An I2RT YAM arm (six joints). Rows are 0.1 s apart.
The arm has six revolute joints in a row. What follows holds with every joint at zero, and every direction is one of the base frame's. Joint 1 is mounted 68 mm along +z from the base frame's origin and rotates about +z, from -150 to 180 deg. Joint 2 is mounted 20 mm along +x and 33.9 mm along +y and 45.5 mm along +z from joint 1 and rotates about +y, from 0 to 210 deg. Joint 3 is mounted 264 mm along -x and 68.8 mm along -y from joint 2 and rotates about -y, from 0 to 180 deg. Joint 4 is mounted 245 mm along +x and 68.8 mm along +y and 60 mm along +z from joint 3 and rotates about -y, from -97 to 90 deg. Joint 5 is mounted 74 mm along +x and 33.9 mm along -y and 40.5 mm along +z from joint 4 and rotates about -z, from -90 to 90 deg. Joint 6 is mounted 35.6 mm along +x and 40.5 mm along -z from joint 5 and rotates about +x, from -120 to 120 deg. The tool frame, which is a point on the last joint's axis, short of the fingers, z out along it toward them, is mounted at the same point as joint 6; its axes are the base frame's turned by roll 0, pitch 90 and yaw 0 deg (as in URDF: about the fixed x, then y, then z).
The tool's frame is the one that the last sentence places.
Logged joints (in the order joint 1, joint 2, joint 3, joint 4, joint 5, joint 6), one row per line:
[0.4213 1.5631 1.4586 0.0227 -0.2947 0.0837]
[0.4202 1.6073 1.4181 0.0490 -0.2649 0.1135]
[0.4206 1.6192 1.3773 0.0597 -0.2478 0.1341]
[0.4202 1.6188 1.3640 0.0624 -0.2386 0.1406]
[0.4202 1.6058 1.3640 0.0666 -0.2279 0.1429]
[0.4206 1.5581 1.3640 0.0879 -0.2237 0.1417]
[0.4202 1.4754 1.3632 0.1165 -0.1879 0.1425]
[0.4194 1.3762 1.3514 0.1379 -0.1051 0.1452]
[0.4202 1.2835 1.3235 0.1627 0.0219 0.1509]
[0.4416 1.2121 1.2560 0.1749 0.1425 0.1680]
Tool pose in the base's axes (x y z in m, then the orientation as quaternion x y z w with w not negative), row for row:
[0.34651 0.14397 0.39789 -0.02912 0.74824 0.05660 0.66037]
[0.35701 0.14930 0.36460 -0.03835 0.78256 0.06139 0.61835]
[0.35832 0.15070 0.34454 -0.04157 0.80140 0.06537 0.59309]
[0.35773 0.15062 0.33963 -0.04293 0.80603 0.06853 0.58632]
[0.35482 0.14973 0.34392 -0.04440 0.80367 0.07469 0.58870]
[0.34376 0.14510 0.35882 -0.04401 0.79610 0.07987 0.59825]
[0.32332 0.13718 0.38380 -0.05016 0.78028 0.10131 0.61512]
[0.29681 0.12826 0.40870 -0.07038 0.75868 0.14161 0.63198]
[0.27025 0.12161 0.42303 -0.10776 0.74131 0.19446 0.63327]
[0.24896 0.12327 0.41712 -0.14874 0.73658 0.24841 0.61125]
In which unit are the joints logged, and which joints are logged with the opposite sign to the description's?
The joints are logged in radians. Opposite sign: joint 4, joint 5.
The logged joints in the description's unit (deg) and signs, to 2 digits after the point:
[24.14 89.56 83.57 -1.30 16.89 4.80]
[24.08 92.09 81.25 -2.81 15.18 6.50]
[24.10 92.77 78.91 -3.42 14.20 7.68]
[24.08 92.75 78.15 -3.58 13.67 8.06]
[24.08 92.01 78.15 -3.82 13.06 8.19]
[24.10 89.27 78.15 -5.04 12.82 8.12]
[24.08 84.53 78.11 -6.67 10.77 8.16]
[24.03 78.85 77.43 -7.90 6.02 8.32]
[24.08 73.54 75.83 -9.32 -1.25 8.65]
[25.30 69.45 71.96 -10.02 -8.16 9.63]

